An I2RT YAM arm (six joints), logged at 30 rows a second.
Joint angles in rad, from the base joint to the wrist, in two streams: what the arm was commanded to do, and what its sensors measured. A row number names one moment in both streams.
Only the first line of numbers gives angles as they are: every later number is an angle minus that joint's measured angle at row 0.
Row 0, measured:
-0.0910 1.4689 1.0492 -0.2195 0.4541 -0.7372
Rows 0 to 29, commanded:
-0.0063 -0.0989 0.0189 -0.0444 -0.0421 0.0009
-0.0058 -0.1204 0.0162 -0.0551 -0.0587 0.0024
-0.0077 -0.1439 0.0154 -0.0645 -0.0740 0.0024
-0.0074 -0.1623 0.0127 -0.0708 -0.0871 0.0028
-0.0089 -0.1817 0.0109 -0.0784 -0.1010 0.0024
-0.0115 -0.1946 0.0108 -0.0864 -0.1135 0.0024
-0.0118 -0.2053 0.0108 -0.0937 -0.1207 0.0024
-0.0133 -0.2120 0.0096 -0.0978 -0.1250 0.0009
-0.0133 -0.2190 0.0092 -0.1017 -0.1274 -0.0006
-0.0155 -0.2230 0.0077 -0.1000 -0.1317 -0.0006
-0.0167 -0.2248 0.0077 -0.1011 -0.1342 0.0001
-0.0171 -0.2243 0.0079 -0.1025 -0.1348 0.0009
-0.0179 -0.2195 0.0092 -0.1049 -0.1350 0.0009
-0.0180 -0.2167 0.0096 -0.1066 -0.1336 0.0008
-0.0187 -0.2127 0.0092 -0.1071 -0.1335 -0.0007
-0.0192 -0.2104 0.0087 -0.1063 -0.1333 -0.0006
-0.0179 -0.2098 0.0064 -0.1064 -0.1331 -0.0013
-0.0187 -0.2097 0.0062 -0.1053 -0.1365 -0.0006
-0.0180 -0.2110 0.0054 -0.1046 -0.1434 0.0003
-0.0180 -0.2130 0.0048 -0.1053 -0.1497 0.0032
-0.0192 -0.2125 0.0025 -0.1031 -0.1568 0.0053
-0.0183 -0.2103 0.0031 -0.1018 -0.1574 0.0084
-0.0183 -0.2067 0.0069 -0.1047 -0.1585 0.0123
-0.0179 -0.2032 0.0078 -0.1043 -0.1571 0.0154
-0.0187 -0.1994 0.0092 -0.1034 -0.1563 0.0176
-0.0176 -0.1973 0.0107 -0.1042 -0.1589 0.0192
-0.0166 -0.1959 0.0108 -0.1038 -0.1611 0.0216
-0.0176 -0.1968 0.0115 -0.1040 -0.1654 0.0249
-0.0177 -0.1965 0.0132 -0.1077 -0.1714 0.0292
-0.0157 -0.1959 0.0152 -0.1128 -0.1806 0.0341
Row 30, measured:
-0.0130 -0.1984 0.0004 -0.0969 -0.1468 0.0111
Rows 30 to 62, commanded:
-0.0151 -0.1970 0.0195 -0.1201 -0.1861 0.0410
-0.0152 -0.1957 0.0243 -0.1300 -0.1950 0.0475
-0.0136 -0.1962 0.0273 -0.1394 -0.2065 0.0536
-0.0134 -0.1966 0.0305 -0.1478 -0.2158 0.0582
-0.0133 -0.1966 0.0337 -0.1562 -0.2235 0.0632
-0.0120 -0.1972 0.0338 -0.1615 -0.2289 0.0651
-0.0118 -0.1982 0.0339 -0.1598 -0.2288 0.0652
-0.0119 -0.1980 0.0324 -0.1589 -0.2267 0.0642
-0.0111 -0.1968 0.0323 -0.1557 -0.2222 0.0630
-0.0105 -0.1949 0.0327 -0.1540 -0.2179 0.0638
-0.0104 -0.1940 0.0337 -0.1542 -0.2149 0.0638
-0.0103 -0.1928 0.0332 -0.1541 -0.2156 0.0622
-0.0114 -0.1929 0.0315 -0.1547 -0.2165 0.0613
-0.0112 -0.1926 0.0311 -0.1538 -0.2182 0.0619
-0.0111 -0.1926 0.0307 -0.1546 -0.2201 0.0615
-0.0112 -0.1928 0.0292 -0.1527 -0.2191 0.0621
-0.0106 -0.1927 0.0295 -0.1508 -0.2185 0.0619
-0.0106 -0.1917 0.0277 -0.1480 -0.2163 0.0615
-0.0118 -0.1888 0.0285 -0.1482 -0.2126 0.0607
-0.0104 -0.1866 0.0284 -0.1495 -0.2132 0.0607
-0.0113 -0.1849 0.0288 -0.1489 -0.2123 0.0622
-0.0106 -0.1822 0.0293 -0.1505 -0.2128 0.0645
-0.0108 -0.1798 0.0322 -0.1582 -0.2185 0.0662
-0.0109 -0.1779 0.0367 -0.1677 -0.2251 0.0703
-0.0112 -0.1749 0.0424 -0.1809 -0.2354 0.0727
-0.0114 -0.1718 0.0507 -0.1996 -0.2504 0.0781
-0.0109 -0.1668 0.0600 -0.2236 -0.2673 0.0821
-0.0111 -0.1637 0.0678 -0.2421 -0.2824 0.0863
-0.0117 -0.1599 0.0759 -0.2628 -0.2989 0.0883
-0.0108 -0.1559 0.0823 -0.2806 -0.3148 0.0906
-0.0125 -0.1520 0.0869 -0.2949 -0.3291 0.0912
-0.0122 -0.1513 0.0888 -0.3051 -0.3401 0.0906
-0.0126 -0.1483 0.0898 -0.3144 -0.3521 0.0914
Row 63, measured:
-0.0126 -0.1564 0.0577 -0.2388 -0.2811 0.0706
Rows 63 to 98, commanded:
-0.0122 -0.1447 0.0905 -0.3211 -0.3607 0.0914
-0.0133 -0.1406 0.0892 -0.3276 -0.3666 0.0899
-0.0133 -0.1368 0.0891 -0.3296 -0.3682 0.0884
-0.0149 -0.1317 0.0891 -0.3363 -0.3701 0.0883
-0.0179 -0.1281 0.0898 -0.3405 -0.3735 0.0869
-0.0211 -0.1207 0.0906 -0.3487 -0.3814 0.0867
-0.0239 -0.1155 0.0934 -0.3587 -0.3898 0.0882
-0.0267 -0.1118 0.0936 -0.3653 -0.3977 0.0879
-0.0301 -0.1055 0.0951 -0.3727 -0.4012 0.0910
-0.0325 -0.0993 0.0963 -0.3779 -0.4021 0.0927
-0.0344 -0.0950 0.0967 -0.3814 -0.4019 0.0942
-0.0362 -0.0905 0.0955 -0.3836 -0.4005 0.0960
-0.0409 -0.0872 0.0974 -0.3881 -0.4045 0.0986
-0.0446 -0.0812 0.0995 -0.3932 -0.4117 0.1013
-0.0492 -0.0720 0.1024 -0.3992 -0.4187 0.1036
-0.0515 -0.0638 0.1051 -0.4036 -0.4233 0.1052
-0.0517 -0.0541 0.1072 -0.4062 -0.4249 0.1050
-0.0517 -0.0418 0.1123 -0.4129 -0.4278 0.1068
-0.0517 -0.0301 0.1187 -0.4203 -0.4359 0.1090
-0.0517 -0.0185 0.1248 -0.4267 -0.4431 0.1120
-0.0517 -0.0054 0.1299 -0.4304 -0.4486 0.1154
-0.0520 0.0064 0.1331 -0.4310 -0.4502 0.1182
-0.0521 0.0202 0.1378 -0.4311 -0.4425 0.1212
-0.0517 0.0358 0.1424 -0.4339 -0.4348 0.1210
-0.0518 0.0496 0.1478 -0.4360 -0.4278 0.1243
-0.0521 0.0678 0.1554 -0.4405 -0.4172 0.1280
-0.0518 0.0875 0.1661 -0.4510 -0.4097 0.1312
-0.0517 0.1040 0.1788 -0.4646 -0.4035 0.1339
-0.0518 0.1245 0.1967 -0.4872 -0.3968 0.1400
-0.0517 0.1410 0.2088 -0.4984 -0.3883 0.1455
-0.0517 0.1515 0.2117 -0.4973 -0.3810 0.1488
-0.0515 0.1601 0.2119 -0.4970 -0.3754 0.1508
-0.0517 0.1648 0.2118 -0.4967 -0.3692 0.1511
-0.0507 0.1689 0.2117 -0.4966 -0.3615 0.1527
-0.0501 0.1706 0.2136 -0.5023 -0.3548 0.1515
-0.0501 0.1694 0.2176 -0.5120 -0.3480 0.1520
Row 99, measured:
-0.0442 0.1663 0.1938 -0.4536 -0.3727 0.1404
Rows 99 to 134, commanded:
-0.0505 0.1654 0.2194 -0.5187 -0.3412 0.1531
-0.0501 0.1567 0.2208 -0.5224 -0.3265 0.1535
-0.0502 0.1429 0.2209 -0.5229 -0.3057 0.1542
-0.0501 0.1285 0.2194 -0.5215 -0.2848 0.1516
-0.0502 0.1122 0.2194 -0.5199 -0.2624 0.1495
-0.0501 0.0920 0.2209 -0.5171 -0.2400 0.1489
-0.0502 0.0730 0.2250 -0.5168 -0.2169 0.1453
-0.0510 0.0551 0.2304 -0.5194 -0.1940 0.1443
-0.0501 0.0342 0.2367 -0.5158 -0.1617 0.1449
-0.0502 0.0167 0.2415 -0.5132 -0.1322 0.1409
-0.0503 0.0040 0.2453 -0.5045 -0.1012 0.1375
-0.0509 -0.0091 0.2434 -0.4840 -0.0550 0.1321
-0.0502 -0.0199 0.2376 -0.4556 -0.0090 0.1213
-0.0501 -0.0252 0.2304 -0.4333 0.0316 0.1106
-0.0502 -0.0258 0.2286 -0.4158 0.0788 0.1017
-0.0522 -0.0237 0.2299 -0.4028 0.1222 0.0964
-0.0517 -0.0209 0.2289 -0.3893 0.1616 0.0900
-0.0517 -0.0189 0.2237 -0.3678 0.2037 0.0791
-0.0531 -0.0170 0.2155 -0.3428 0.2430 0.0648
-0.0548 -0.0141 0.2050 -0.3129 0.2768 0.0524
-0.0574 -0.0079 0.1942 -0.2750 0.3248 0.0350
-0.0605 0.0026 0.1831 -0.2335 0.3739 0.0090
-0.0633 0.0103 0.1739 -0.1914 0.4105 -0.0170
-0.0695 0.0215 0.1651 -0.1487 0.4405 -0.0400
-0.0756 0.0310 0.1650 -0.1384 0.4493 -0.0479
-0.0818 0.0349 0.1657 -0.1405 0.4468 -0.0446
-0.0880 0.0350 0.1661 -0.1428 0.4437 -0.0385
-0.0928 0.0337 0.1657 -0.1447 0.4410 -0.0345
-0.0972 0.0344 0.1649 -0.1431 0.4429 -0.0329
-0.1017 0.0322 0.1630 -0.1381 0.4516 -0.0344
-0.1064 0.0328 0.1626 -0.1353 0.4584 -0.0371
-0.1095 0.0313 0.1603 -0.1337 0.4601 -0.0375
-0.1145 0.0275 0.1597 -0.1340 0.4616 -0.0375
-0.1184 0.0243 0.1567 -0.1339 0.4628 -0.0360
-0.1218 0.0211 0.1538 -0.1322 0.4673 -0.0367
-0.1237 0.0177 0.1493 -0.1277 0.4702 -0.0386
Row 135, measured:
-0.1148 0.0442 0.1549 -0.1927 0.3956 -0.0233
